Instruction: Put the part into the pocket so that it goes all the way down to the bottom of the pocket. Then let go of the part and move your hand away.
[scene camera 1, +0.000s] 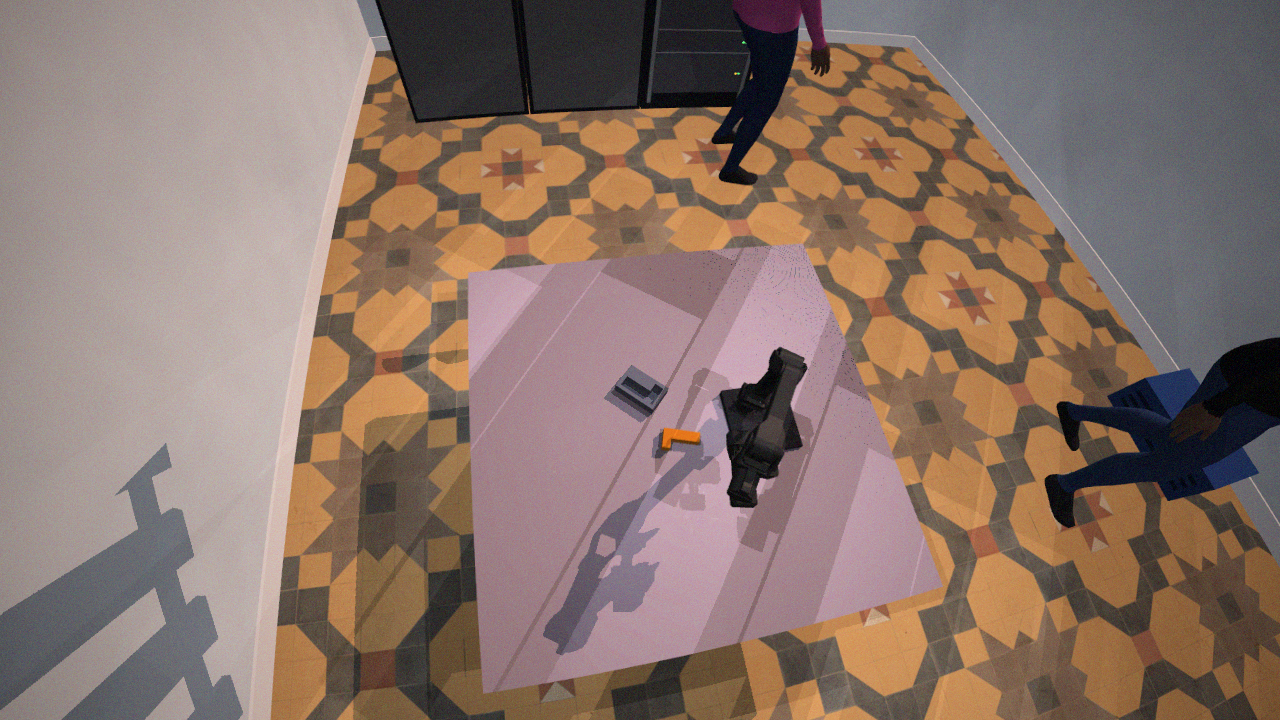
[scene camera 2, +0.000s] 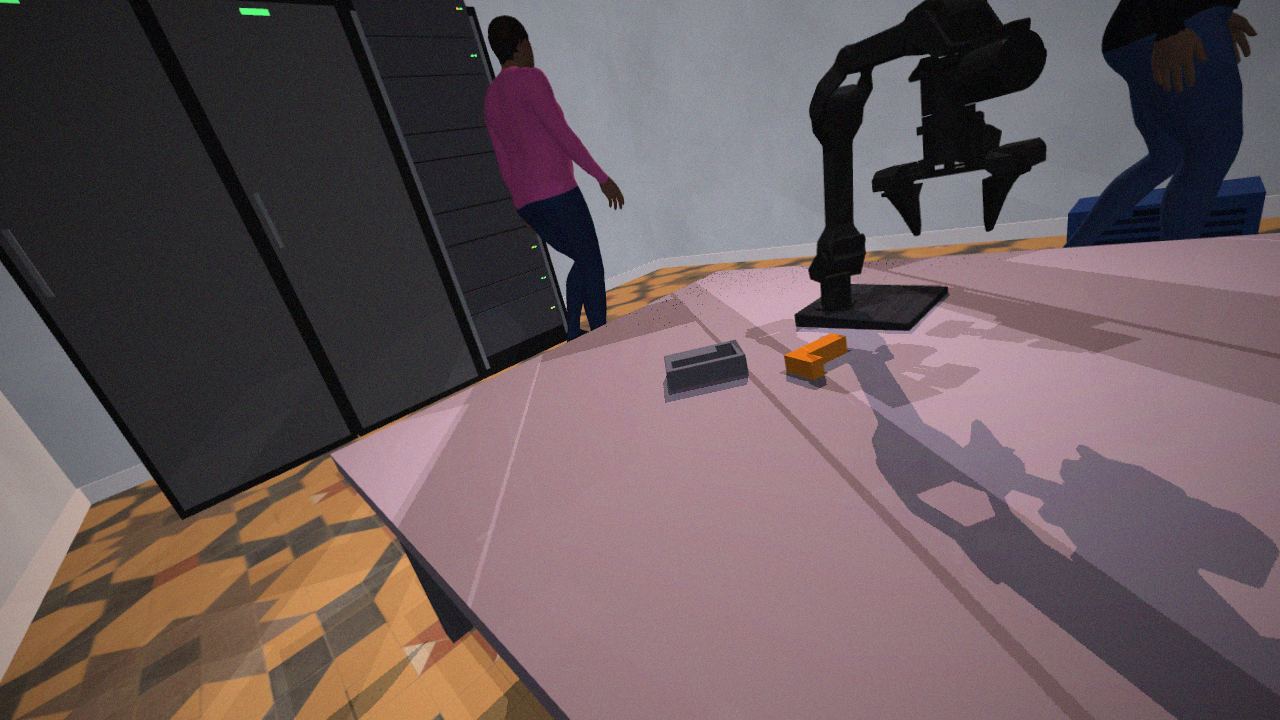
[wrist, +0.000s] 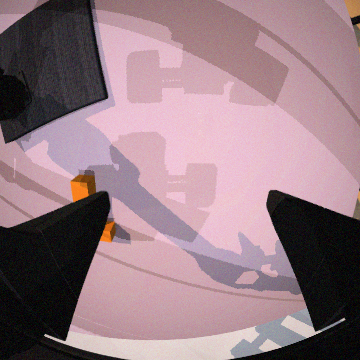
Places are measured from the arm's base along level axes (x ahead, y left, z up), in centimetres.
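Pixels of known places: gripper, fingertip midpoint: (scene camera 2: 951, 233) (wrist: 189, 198); arm's base at its link origin: (scene camera 1: 745, 404) (scene camera 2: 836, 305) (wrist: 14, 95).
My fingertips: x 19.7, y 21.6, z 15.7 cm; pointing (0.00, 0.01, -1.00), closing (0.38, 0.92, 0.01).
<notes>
Ahead of a thing's pixels: the offset from my fingertips to its top centre. Level surfaces: height alone.
The part, an orange L-shaped piece @(dx +4.4, dy -17.7, dz -15.0 cm) (scene camera 1: 684, 437) (scene camera 2: 805, 362) (wrist: 82, 189), lies flat on the table between the arm's base and the grey block. In the wrist view the left finger hides some of it. The grey block @(dx +9.4, dy -37.5, dz -14.4 cm) (scene camera 1: 646, 408) (scene camera 2: 707, 374) with the L-shaped pocket sits on the table beside the part, apart from it, with its pocket facing up and empty. It does not show in the wrist view. My gripper (scene camera 2: 952, 231) (wrist: 189, 198) is wide open and empty, fingers pointing down, high above the table and off to the side of the part.
The pink table top @(dz -18.0 cm) (scene camera 1: 537, 501) (scene camera 2: 626, 537) carries the arm's dark base plate (scene camera 2: 895, 308) (wrist: 60, 60), close to the part. Arm shadows cross the table. One person (scene camera 1: 765, 80) (scene camera 2: 537, 134) stands near dark cabinets (scene camera 1: 581, 53) (scene camera 2: 241, 179), another (scene camera 1: 1145, 438) (scene camera 2: 1181, 107) by a blue crate (scene camera 2: 1239, 210).
</notes>
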